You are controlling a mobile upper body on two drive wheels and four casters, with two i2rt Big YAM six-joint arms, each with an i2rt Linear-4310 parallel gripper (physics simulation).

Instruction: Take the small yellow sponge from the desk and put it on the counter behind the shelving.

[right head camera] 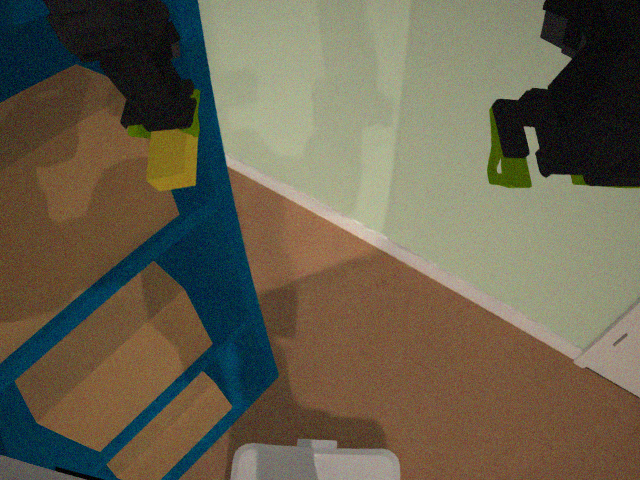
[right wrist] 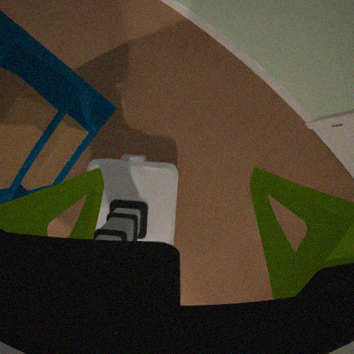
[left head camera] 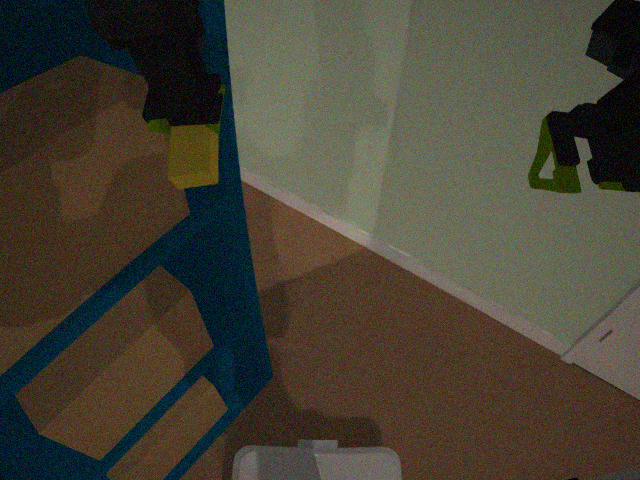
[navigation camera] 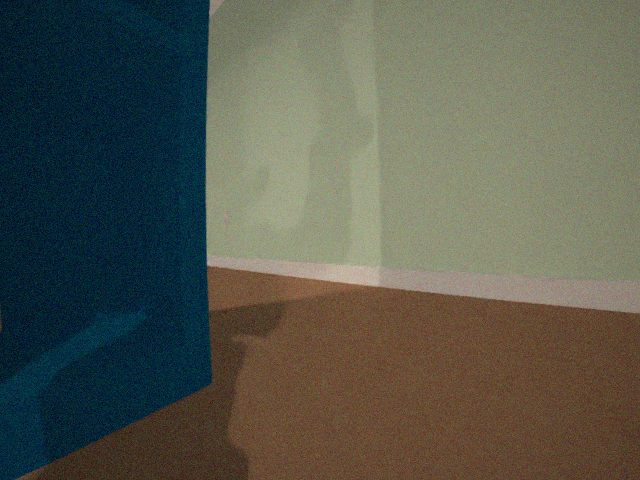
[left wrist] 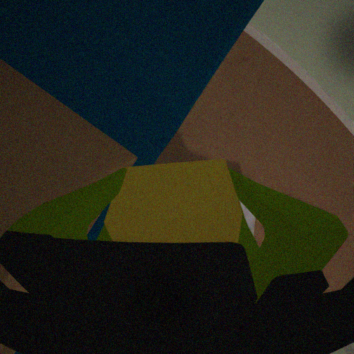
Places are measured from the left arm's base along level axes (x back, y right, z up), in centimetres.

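Pixels of known places: left gripper, fingertip midpoint: [right head camera: 180,135] [left head camera: 199,131]; right gripper, fingertip midpoint: [right head camera: 533,177] [left head camera: 566,182].
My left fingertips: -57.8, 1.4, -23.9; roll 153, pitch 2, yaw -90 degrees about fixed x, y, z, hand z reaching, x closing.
Note:
Ahead of a thing's pixels: the offset from my left fingertips to its top centre, as dx, dy, dz. "pt": to the spot under its first point.
The yellow sponge @[+4.6, +0.4, +4.4] [left head camera: 193,155] [right head camera: 172,159] [left wrist: 175,202] is a small block between the green fingers of my left gripper [left wrist: 175,176], which is shut on it. It hangs in the air in front of the blue shelving [left head camera: 227,258] [right head camera: 232,268] [navigation camera: 103,180]. My right gripper [right wrist: 176,176] is open with its fingers wide apart and no object between them; in both head views it is at the upper right, in front of the green wall. The desk and the counter do not show in these views.
Cardboard boxes @[pt +23.8, -22.0, -37.6] [left head camera: 113,366] [right head camera: 113,361] stand on the shelves at the left. The pale green wall [left head camera: 465,155] [navigation camera: 491,155] with a white baseboard runs behind. A white door @[pt -3.3, +149.8, -92.1] [left head camera: 615,346] [right head camera: 620,351] is at the right. My white base [left head camera: 356,465] [right wrist: 157,195] shows at the bottom.

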